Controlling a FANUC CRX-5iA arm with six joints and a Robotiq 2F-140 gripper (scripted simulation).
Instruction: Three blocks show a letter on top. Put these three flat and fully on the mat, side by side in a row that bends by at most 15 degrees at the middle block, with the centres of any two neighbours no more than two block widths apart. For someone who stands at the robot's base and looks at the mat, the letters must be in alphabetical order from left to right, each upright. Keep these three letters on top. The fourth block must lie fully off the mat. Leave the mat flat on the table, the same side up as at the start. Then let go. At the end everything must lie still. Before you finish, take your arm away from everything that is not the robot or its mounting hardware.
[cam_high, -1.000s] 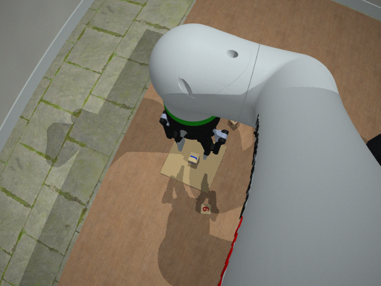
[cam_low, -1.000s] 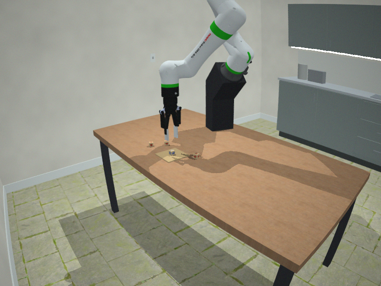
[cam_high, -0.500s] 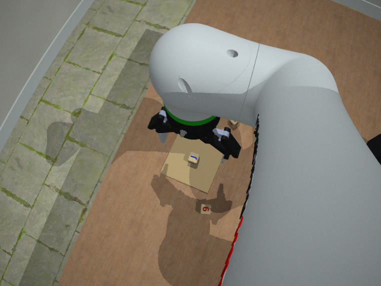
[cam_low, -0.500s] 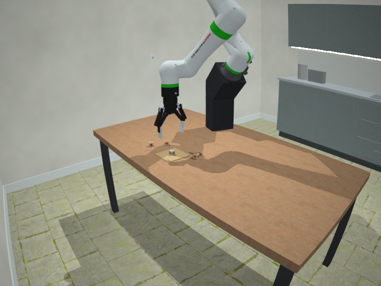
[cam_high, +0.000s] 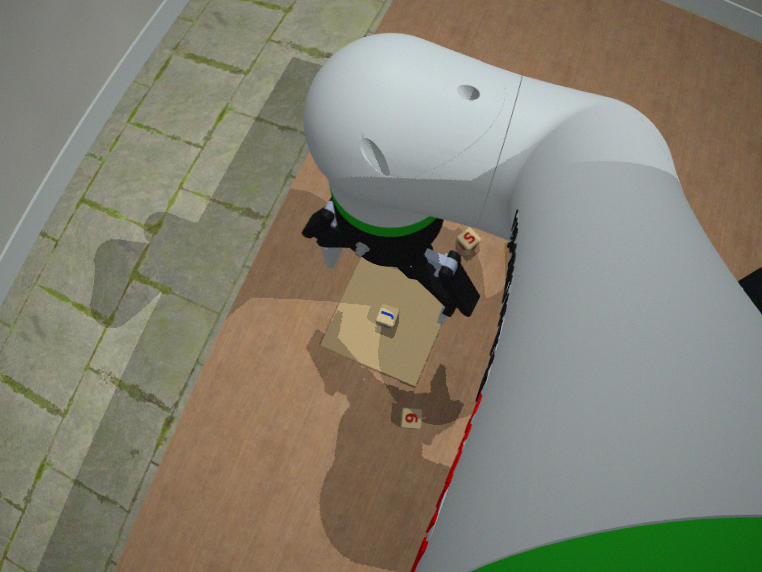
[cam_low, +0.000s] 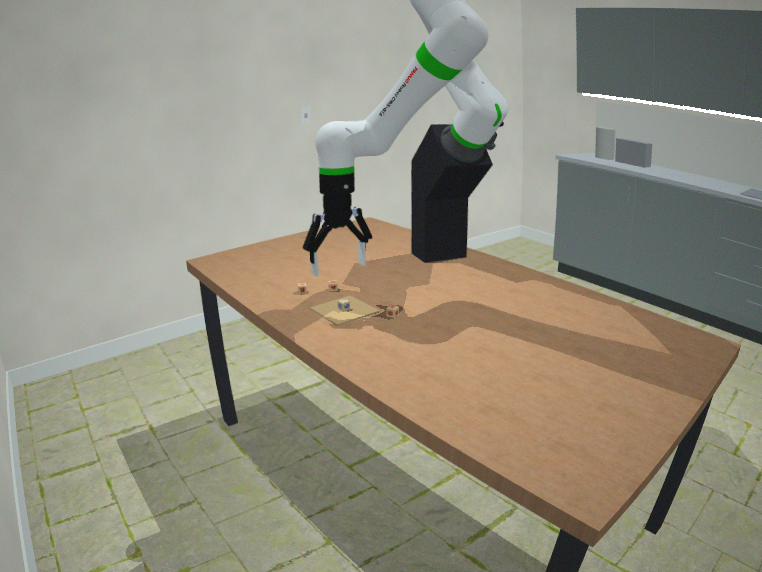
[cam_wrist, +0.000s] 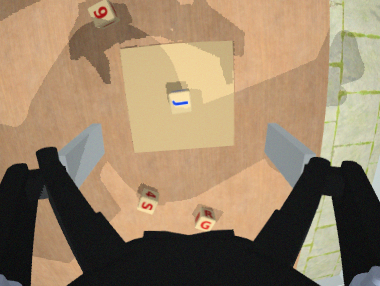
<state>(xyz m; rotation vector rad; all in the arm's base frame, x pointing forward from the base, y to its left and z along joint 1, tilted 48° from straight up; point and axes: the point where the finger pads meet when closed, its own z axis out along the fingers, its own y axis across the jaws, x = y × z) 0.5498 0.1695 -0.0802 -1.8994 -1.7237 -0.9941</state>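
Now: the red g block 180 mm to the right of my hand, 110 mm below it and 30 mm ahead of it. The rest, counted from my hand: tan mat (130 mm below, 10 mm to the left); then red s block (140 mm to the right, 110 mm below, 50 mm behind); then blue j block (110 mm below, 10 mm to the left).
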